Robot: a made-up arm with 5 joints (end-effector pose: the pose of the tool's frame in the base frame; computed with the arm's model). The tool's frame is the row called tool. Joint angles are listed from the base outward.
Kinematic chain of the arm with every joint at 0, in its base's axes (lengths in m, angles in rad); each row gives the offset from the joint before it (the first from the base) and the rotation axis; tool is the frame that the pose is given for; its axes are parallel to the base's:
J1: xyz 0 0 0.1 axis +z
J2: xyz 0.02 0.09 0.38 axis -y
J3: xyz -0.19 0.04 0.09 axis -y
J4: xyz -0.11 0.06 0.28 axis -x
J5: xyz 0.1 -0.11 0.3 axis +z
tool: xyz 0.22 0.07 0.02
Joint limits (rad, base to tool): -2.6..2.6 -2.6..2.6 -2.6..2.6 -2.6..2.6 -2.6..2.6
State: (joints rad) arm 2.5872 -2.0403 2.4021 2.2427 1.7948
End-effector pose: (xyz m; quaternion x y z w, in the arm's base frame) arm -0.2566 -0.2940 0.5742 0.7872 0.4140 -0.4420 0.1165
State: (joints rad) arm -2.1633 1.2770 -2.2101 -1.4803 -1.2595
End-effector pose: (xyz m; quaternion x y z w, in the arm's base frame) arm -0.1081 0.1181 0.2318 -0.6869 -0.0358 0.6104 0.3928
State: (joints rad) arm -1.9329 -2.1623 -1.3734 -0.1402 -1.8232
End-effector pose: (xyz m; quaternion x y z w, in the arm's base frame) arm -0.1749 0.0800 0.0815 -0.0399 -0.9775 -0.2069 0.0064
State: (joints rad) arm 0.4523 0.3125 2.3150 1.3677 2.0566
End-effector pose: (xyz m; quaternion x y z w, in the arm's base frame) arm -0.3873 0.3832 0.1656 -0.6506 -0.4057 -0.0028 0.6420
